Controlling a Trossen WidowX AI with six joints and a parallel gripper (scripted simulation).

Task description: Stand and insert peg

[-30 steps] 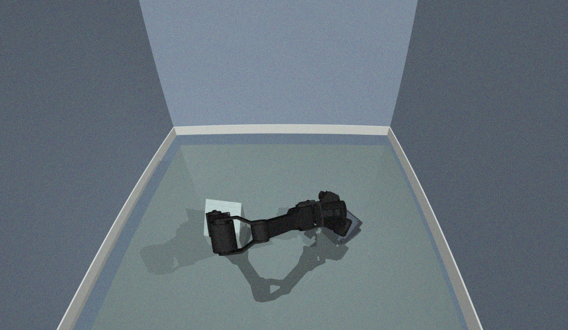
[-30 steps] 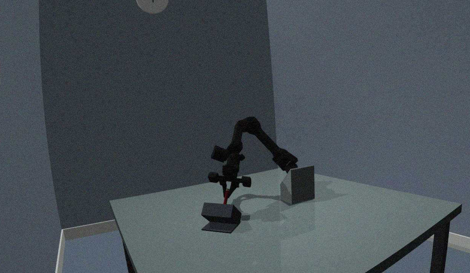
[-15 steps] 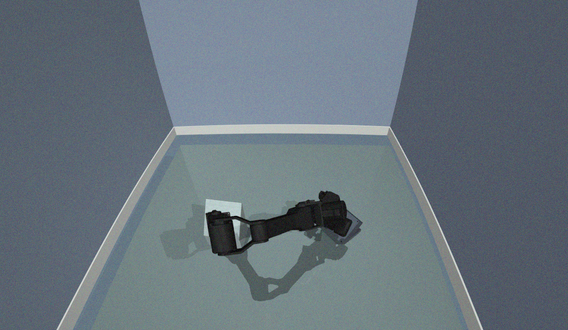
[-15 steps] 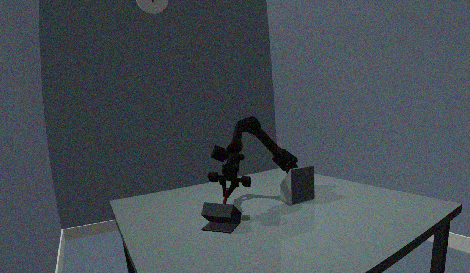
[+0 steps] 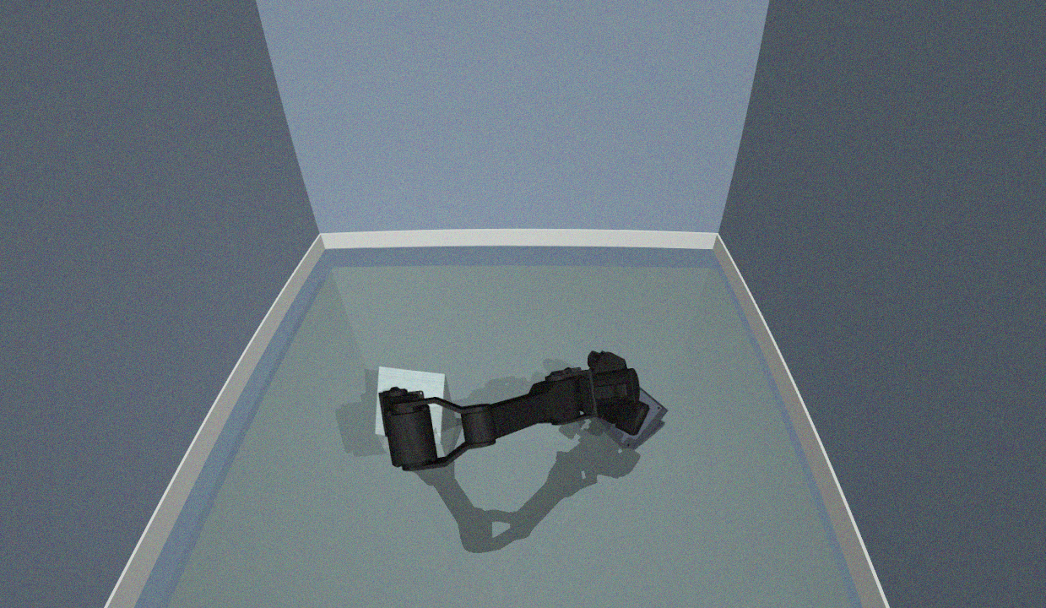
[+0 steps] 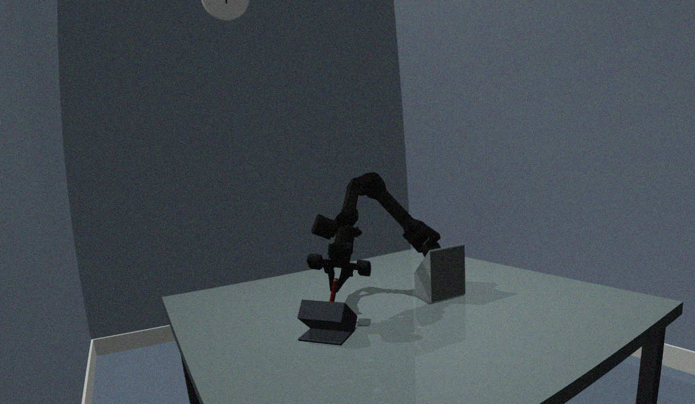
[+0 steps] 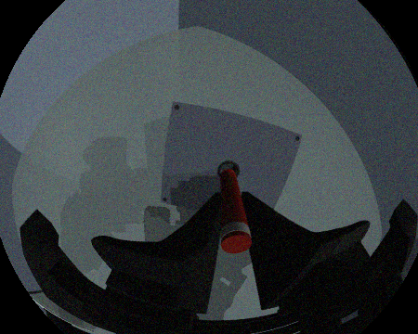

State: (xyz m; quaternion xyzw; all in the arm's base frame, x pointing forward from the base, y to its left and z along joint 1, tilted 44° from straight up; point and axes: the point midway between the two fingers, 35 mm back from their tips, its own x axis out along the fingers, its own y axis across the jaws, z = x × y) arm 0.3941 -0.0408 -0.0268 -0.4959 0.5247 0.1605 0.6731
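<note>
The panel lies 40 mm ahead of my gripper tip, 30 mm to the left of it and 60 mm below it. From my gripper tip the other things lie so: peg: 10 mm behind, 10 mm to the right, 10 mm above.
</note>
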